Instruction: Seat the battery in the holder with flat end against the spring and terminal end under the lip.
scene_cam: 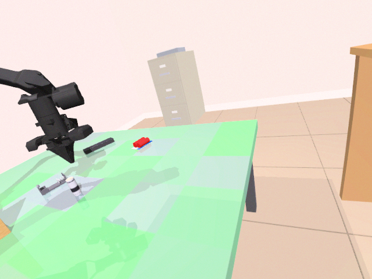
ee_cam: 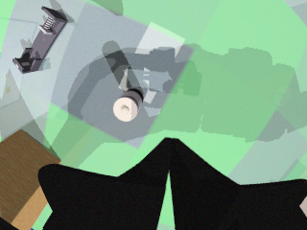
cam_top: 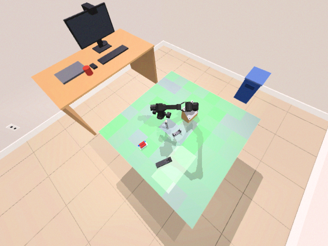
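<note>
The battery is 20 mm behind my gripper tip, 40 mm to the left of it and 80 mm below it. The rest, counted from my gripper tip: blue-edged card (330 mm ahead, 60 mm to the left, 100 mm below).
</note>
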